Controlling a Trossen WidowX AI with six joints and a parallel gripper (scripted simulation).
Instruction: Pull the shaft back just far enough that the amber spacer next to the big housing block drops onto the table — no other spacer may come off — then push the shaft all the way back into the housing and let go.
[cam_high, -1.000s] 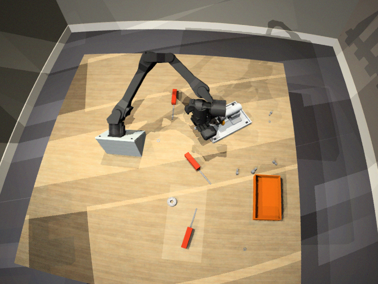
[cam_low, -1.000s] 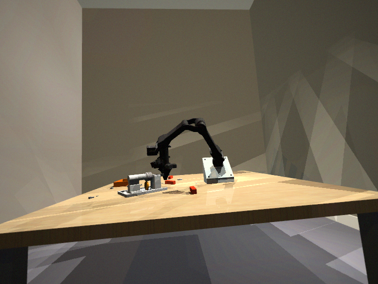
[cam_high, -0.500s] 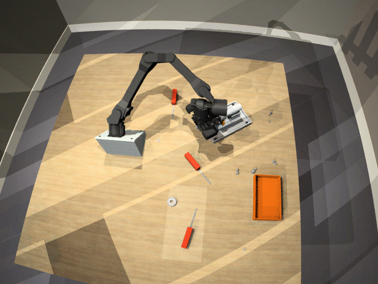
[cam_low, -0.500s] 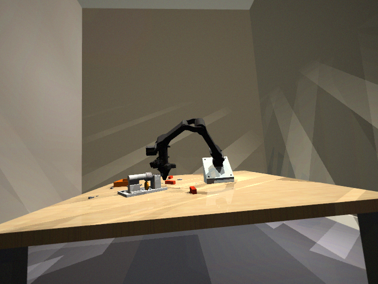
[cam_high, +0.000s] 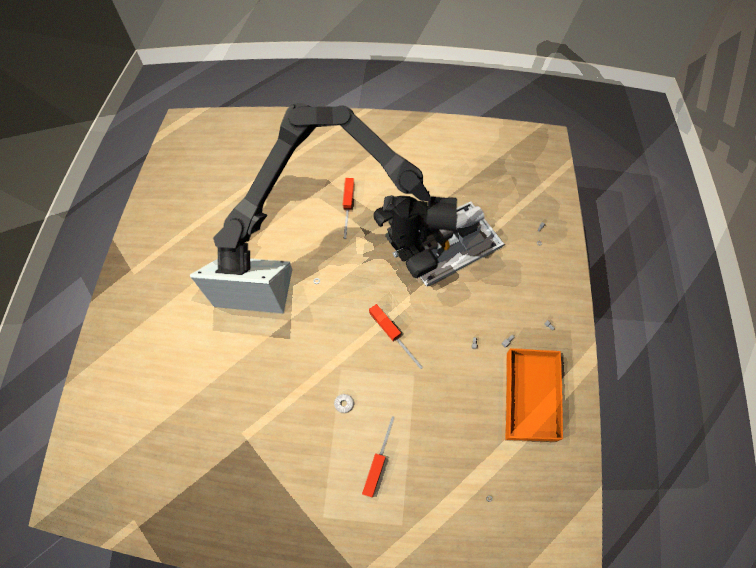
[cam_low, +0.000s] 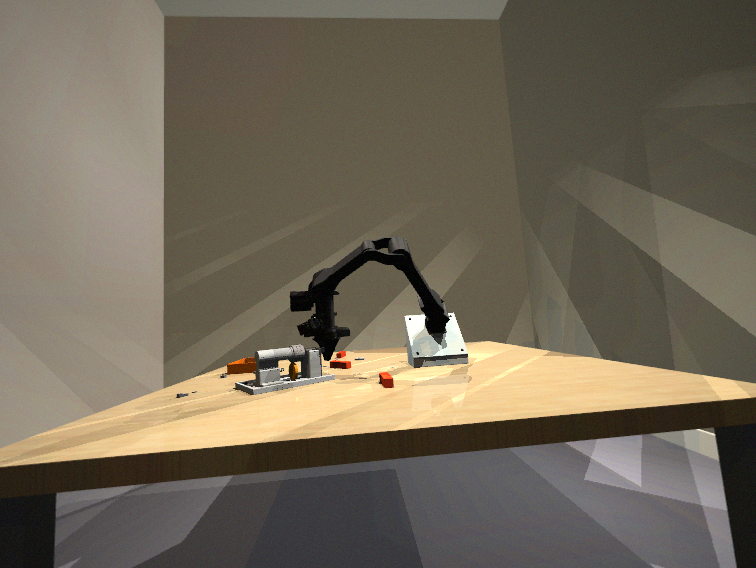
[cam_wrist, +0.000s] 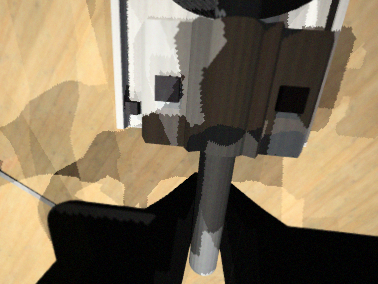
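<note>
Now: gripper tip 40 mm short of the grey shaft, 30 mm to the right of it and 30 mm below it. Also, from my gripper tip: orange tray (310 mm to the right, 310 mm ahead, 40 mm below); then amber spacer (90 mm ahead, 60 mm to the left, 20 mm below).
</note>
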